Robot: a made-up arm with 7 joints. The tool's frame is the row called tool. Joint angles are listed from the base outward.
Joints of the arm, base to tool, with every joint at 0 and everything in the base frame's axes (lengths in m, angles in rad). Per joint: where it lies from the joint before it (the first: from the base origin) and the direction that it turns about. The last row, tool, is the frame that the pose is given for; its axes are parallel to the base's.
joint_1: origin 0.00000 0.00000 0.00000 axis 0 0.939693 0.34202
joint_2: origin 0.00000 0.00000 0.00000 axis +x
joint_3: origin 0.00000 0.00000 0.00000 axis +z
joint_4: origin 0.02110 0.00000 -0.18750 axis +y
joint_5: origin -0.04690 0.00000 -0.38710 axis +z
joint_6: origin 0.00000 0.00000 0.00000 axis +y
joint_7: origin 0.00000 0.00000 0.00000 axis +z
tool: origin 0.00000 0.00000 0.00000
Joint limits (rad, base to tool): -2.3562..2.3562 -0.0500..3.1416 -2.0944..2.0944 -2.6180..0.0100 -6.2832..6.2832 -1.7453..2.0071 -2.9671..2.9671
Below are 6 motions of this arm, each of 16 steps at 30 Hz.
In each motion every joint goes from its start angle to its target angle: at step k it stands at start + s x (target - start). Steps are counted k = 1, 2, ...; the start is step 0. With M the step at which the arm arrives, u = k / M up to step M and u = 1 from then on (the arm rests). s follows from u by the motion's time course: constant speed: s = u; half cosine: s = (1 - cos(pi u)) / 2; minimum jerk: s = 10 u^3 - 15 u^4 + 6 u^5.
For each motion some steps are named. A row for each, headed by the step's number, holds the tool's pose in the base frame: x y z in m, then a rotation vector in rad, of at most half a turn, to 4 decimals.
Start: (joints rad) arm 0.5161 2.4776 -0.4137 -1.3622 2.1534 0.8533 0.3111
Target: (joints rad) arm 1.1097 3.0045 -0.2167 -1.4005 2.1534 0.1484 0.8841
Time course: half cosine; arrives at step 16
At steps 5, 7, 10, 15, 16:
5: 0.3412 0.3633 -0.0312 0.6770 -0.2274 0.5972
7: 0.3532 0.3483 -0.0488 0.7148 -0.3176 0.5582
10: 0.3686 0.3202 -0.0922 0.7038 -0.4385 0.4717
15: 0.3731 0.2869 -0.1545 0.6016 -0.5144 0.3781
16: 0.3730 0.2857 -0.1568 0.5969 -0.5158 0.3753

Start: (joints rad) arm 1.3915 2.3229 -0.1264 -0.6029 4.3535 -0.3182 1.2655
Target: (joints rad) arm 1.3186 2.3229 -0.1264 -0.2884 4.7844 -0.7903 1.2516
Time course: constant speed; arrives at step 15
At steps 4, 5, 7, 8, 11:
4: 0.2244 0.5249 0.0535 0.8075 1.7040 -1.6298
5: 0.2256 0.5242 0.0627 0.8138 1.6985 -1.5710
7: 0.2275 0.5223 0.0811 0.8239 1.6809 -1.4567
8: 0.2282 0.5211 0.0902 0.8278 1.6689 -1.4013
11: 0.2294 0.5166 0.1177 0.8350 1.6214 -1.2433

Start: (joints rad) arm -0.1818 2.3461 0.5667 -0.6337 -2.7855 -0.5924 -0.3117
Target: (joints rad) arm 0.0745 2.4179 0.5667 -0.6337 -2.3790 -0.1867 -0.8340
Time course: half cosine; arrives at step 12
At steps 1, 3, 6, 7, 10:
1: 0.1196 0.2870 0.4758 0.9877 2.4708 -1.2534
3: 0.1305 0.2843 0.4746 0.9876 2.5634 -1.2710
6: 0.1610 0.2772 0.4694 -0.9191 -2.6351 1.1948
7: 0.1723 0.2748 0.4668 -0.8736 -2.5949 1.1268
10: 0.1991 0.2696 0.4592 -0.7799 -2.5107 0.9607

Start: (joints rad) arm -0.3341 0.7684 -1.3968 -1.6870 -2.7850 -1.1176 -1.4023
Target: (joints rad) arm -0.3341 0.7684 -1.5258 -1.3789 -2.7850 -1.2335 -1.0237
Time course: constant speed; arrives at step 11
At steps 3, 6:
3: 0.1741 -0.1507 -0.4049 0.2309 -0.1390 0.5063
6: 0.1696 -0.1252 -0.4295 0.3489 -0.1587 0.6100

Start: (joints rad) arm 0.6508 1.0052 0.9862 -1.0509 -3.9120 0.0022 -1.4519
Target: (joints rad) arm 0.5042 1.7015 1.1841 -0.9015 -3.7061 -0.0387 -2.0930
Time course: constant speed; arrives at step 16
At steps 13, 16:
13: 0.1600 0.4831 0.2036 1.4777 -1.5206 0.2063
16: 0.1781 0.4503 0.2619 1.5868 -1.5570 0.0975

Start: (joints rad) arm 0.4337 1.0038 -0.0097 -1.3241 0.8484 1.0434 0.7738
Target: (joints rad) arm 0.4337 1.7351 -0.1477 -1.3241 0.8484 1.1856 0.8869
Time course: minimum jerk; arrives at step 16
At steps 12, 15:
12: 0.2900 0.3814 -0.1611 0.9105 -0.1090 0.8128
15: 0.2967 0.3834 -0.1430 0.9857 -0.1208 0.7926

